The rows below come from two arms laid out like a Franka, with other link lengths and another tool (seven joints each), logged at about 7 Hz.
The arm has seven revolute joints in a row. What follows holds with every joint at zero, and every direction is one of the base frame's. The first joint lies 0.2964 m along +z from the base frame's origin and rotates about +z. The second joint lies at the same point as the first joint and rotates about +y. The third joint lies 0.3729 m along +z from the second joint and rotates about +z. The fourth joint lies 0.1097 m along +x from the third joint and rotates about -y. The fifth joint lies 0.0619 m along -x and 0.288 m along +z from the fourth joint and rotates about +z. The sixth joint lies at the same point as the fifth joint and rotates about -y. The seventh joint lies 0.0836 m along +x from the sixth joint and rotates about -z. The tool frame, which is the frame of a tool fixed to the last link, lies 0.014 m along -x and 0.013 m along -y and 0.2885 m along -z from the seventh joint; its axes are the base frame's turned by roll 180, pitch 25.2 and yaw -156.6 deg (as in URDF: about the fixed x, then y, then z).
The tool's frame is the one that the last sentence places.
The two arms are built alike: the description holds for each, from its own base.
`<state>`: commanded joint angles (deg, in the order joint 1, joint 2, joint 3, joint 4, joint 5, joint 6, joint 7); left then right.
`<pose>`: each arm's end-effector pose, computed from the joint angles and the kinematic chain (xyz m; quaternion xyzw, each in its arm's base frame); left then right.
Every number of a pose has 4 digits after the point. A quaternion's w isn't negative.
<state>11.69 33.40 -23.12 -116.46 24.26 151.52 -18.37 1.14 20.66 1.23 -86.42 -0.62 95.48 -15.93</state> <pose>0.5759 -0.1165 0.0672 -0.1192 0.9576 0.0037 0.2623 0.5423 0.0024 0.2838 -0.3396 0.9281 0.1073 0.1088</pose>
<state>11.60 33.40 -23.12 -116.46 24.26 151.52 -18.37 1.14 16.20 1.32 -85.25 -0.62 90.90 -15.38</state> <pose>0.5757 -0.1175 0.0672 -0.1184 0.9577 0.0035 0.2623 0.5238 0.0024 0.3304 -0.3368 0.9286 0.1026 0.1174</pose>
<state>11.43 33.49 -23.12 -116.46 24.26 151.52 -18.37 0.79 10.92 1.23 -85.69 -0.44 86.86 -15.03</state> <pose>0.5750 -0.1192 0.0664 -0.1170 0.9581 0.0030 0.2616 0.4955 -0.0015 0.3734 -0.3308 0.9301 0.0994 0.1246</pose>
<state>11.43 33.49 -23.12 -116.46 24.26 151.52 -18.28 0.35 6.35 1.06 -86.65 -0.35 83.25 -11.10</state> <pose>0.5750 -0.1192 0.0664 -0.1163 0.9581 0.0029 0.2616 0.4639 -0.0061 0.4051 -0.2948 0.9429 0.0887 0.1267</pose>
